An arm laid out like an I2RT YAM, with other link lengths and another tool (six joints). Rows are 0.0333 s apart.
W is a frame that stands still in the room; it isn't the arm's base.
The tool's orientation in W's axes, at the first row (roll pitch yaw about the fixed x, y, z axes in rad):
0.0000, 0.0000, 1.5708
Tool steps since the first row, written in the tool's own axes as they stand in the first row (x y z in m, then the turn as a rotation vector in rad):
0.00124, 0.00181, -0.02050, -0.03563, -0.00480, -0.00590
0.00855, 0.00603, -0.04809, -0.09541, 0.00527, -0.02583
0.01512, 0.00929, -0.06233, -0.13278, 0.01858, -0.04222
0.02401, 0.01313, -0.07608, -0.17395, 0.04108, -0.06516
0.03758, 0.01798, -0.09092, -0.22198, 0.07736, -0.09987
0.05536, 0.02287, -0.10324, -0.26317, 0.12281, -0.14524
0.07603, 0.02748, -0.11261, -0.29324, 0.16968, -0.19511
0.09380, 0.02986, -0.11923, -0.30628, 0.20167, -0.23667
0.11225, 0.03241, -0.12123, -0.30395, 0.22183, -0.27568
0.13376, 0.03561, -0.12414, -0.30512, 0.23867, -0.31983
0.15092, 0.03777, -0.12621, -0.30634, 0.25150, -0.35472
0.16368, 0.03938, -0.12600, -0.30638, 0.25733, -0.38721
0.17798, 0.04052, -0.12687, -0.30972, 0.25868, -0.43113
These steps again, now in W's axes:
-0.00181, 0.00124, -0.02050, 0.00480, -0.03563, -0.00590
-0.00603, 0.00855, -0.04809, -0.00527, -0.09541, -0.02583
-0.00929, 0.01512, -0.06233, -0.01858, -0.13278, -0.04222
-0.01313, 0.02401, -0.07608, -0.04108, -0.17395, -0.06516
-0.01798, 0.03758, -0.09092, -0.07736, -0.22198, -0.09987
-0.02287, 0.05536, -0.10324, -0.12281, -0.26317, -0.14524
-0.02748, 0.07603, -0.11261, -0.16968, -0.29324, -0.19511
-0.02986, 0.09380, -0.11923, -0.20167, -0.30628, -0.23667
-0.03241, 0.11225, -0.12123, -0.22183, -0.30395, -0.27568
-0.03561, 0.13376, -0.12414, -0.23867, -0.30512, -0.31983
-0.03777, 0.15092, -0.12621, -0.25150, -0.30634, -0.35472
-0.03938, 0.16368, -0.12600, -0.25733, -0.30638, -0.38721
-0.04052, 0.17798, -0.12687, -0.25868, -0.30972, -0.43113

